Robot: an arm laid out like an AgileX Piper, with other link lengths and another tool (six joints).
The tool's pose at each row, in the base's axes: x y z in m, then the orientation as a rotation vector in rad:
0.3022 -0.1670 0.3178 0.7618 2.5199 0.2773
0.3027 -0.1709 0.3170 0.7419 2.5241 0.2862
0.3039 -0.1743 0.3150 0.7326 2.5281 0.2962
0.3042 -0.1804 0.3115 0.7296 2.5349 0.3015
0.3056 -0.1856 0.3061 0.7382 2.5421 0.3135
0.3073 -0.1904 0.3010 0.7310 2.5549 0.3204
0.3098 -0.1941 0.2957 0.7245 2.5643 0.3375
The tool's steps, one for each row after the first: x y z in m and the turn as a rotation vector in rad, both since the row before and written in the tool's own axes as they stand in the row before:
-0.0022 -0.0032 0.0007 -0.0094 0.0035 -0.0128
-0.0020 -0.0029 0.0021 -0.0076 0.0052 -0.0051
-0.0022 -0.0061 0.0027 -0.0022 0.0074 -0.0018
-0.0018 -0.0055 0.0050 -0.0036 0.0113 0.0075
-0.0020 -0.0050 0.0048 -0.0023 0.0129 -0.0051
-0.0020 -0.0038 0.0055 -0.0097 0.0128 -0.0024

